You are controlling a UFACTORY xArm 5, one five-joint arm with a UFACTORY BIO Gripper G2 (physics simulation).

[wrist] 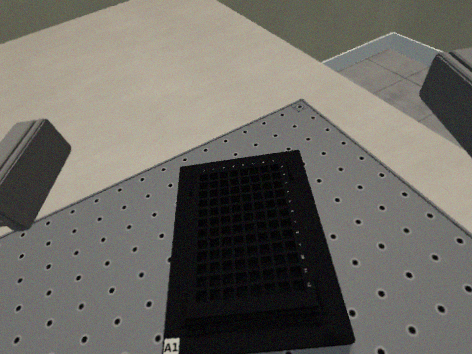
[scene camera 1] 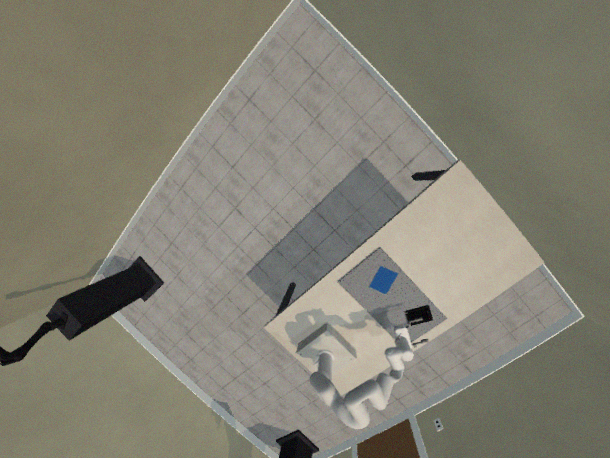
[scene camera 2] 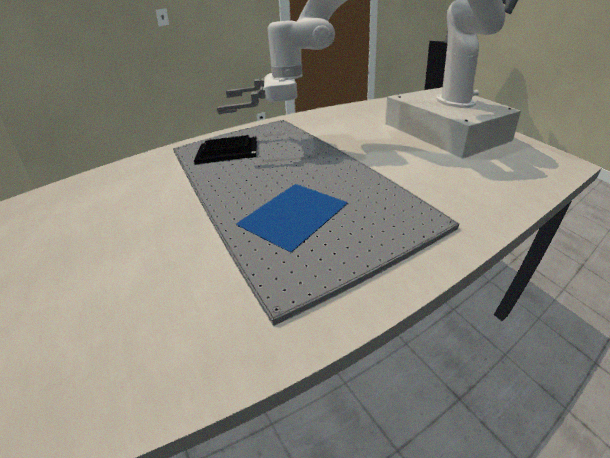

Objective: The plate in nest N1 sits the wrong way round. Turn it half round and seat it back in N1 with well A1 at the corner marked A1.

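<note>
The black plate (scene camera 1: 420,313) (scene camera 2: 225,144) (wrist: 245,230) lies flat in the black nest (scene camera 2: 200,159) (wrist: 332,315) near one end of the perforated board. In the wrist view its small white marks run along the far and right edges and meet at the far right corner. The white A1 label (wrist: 171,346) is at the nest's near left corner, diagonally opposite. My gripper (scene camera 1: 422,331) (scene camera 2: 224,101) (wrist: 245,135) is open and empty, well above the board, with its two fingers wide apart. The plate's marks are too small to read surely.
The grey perforated board (scene camera 1: 360,280) (scene camera 2: 350,250) (wrist: 120,250) lies on the pale table (scene camera 2: 125,300). A flat blue square (scene camera 1: 383,280) (scene camera 2: 292,217) lies on the board, apart from the nest. The arm stands on a grey block (scene camera 2: 425,125) beside the board.
</note>
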